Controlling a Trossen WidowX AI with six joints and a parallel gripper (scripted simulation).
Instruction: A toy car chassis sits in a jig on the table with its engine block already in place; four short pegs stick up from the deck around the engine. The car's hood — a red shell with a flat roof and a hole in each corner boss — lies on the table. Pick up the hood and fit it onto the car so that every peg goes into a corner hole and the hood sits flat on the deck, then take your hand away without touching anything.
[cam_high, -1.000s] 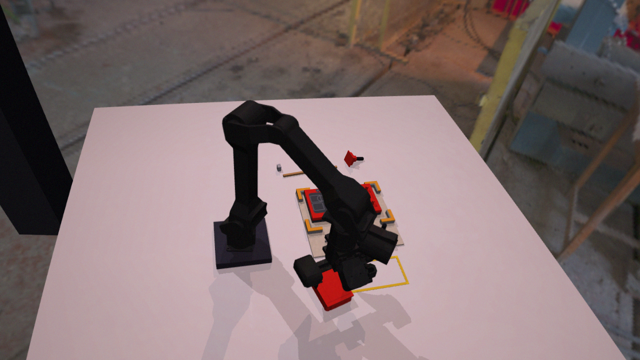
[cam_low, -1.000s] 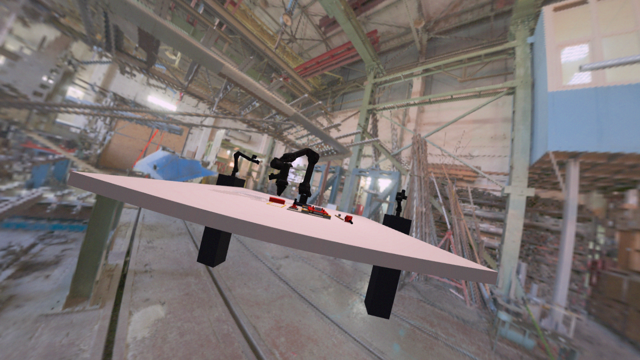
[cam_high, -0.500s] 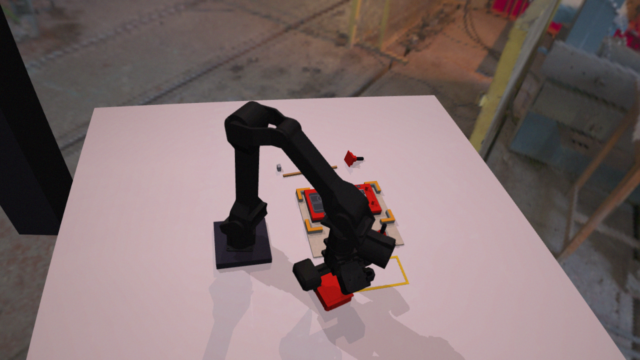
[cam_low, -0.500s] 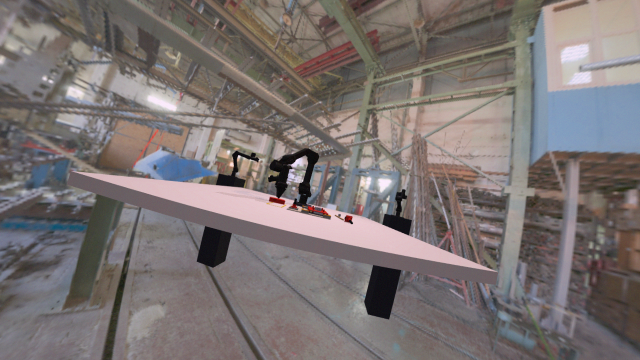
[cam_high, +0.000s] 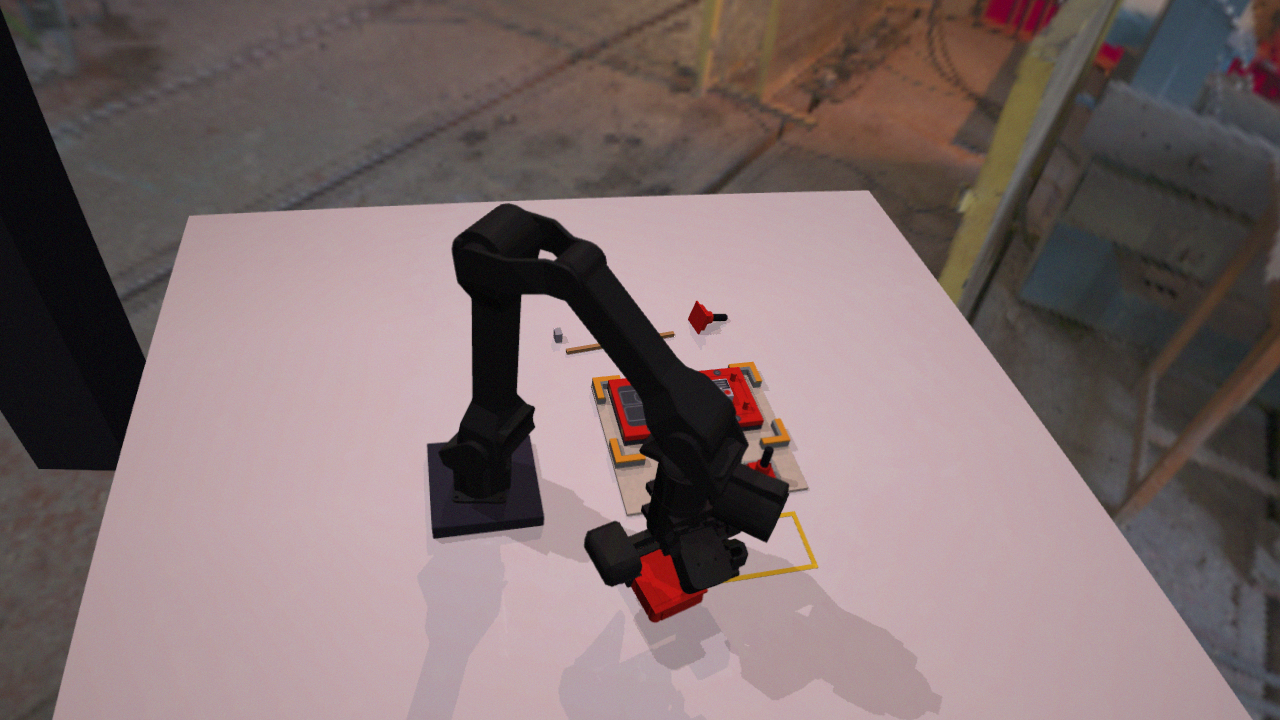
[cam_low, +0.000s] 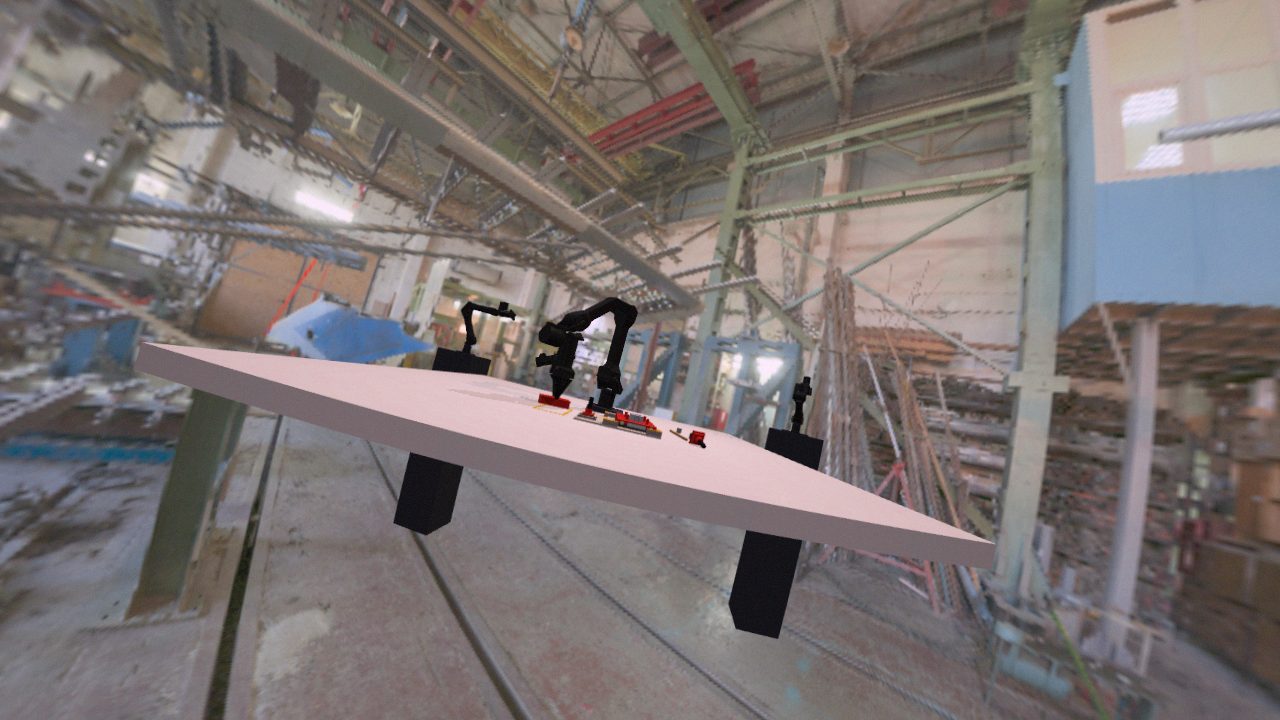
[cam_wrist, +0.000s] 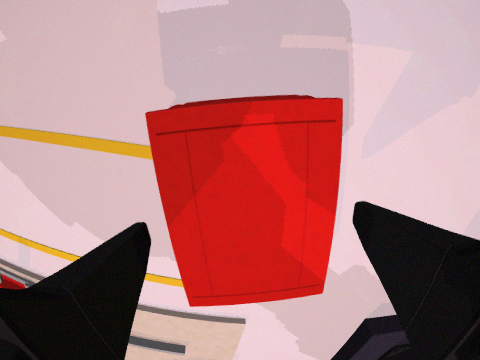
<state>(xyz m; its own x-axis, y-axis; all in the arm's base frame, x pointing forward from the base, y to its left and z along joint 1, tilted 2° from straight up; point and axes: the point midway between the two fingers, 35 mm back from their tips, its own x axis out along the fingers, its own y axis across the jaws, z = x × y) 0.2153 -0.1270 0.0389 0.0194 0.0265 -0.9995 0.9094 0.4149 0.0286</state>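
The red hood lies 10 mm below my gripper tip. Round my gripper tip: tiny grey cube: 120 mm behind, 410 mm to the left, 10 mm below; thin orange rod: 20 mm behind, 410 mm to the left, 20 mm below.
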